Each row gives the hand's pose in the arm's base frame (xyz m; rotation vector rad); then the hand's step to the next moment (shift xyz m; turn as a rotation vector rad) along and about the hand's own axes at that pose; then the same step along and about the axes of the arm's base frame.
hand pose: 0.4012 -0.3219 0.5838 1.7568 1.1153 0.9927
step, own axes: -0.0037 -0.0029 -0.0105 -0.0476 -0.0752 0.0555
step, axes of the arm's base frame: -0.0115 -0.0004 0.0004 0.0138 -0.0356 -0.0977
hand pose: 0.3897 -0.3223 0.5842 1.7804 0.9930 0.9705
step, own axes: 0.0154 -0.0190 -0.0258 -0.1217 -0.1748 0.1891
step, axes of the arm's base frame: -0.0216 0.0276 -0.0056 0.0816 -0.1107 -0.2494
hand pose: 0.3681 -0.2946 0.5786 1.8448 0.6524 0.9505
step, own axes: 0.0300 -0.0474 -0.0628 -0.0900 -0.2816 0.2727
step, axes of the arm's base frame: -0.0371 0.0739 -0.0159 0.1643 -0.0821 -0.3578
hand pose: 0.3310 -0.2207 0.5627 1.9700 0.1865 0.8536
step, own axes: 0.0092 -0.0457 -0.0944 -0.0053 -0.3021 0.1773
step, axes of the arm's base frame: -0.0435 0.0958 -0.0037 0.1712 0.0350 -0.3036
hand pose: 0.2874 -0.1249 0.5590 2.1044 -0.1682 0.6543
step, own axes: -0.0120 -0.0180 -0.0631 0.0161 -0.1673 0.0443
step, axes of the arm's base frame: -0.0284 0.0596 0.0096 0.0900 0.0648 -0.1338
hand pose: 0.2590 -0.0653 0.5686 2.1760 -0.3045 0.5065
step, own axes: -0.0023 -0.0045 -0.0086 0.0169 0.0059 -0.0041
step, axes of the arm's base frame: -0.0024 0.0097 0.0005 0.0117 -0.0009 0.0141
